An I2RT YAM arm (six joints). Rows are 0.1 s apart.
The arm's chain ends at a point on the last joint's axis. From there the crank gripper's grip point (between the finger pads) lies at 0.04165 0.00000 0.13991 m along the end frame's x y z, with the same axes.
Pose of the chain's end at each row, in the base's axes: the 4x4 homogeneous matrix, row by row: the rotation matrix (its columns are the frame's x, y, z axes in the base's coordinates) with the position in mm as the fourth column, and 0 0 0 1 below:
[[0.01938 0.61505 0.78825 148.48], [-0.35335 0.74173 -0.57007 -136.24], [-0.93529 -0.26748 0.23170 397.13], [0 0 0 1]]
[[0.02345 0.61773 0.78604 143.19], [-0.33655 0.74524 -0.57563 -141.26], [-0.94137 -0.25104 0.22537 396.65], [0 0 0 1]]
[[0.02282 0.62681 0.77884 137.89], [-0.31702 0.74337 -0.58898 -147.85], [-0.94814 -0.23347 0.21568 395.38], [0 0 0 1]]
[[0.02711 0.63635 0.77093 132.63], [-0.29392 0.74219 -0.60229 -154.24], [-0.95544 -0.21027 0.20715 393.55], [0 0 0 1]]
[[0.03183 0.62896 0.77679 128.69], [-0.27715 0.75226 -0.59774 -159.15], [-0.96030 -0.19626 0.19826 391.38], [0 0 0 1]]
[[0.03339 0.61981 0.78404 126.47], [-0.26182 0.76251 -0.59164 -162.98], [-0.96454 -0.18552 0.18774 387.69], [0 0 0 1]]
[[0.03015 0.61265 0.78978 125.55], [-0.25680 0.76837 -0.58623 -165.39], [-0.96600 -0.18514 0.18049 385.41], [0 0 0 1]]
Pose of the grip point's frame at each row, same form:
[[0.01938 0.61505 0.78825 259.57], [-0.35335 0.74173 -0.57007 -230.72], [-0.93529 -0.26748 0.23170 390.59], [0 0 0 1]]
[[0.02345 0.61773 0.78604 254.14], [-0.33655 0.74524 -0.57563 -235.81], [-0.94137 -0.25104 0.22537 388.97], [0 0 0 1]]
[[0.02282 0.62681 0.77884 247.81], [-0.31702 0.74337 -0.58898 -243.46], [-0.94814 -0.23347 0.21568 386.07], [0 0 0 1]]
[[0.02711 0.63635 0.77093 241.62], [-0.29392 0.74219 -0.60229 -250.75], [-0.95544 -0.21027 0.20715 382.74], [0 0 0 1]]
[[0.03183 0.62896 0.77679 238.70], [-0.27715 0.75226 -0.59774 -254.32], [-0.96030 -0.19626 0.19826 379.12], [0 0 0 1]]
[[0.03339 0.61981 0.78404 237.56], [-0.26182 0.76251 -0.59164 -256.66], [-0.96454 -0.18552 0.18774 373.78], [0 0 0 1]]
[[0.03015 0.61265 0.78978 237.30], [-0.25680 0.76837 -0.58623 -258.11], [-0.96600 -0.18514 0.18049 370.43], [0 0 0 1]]

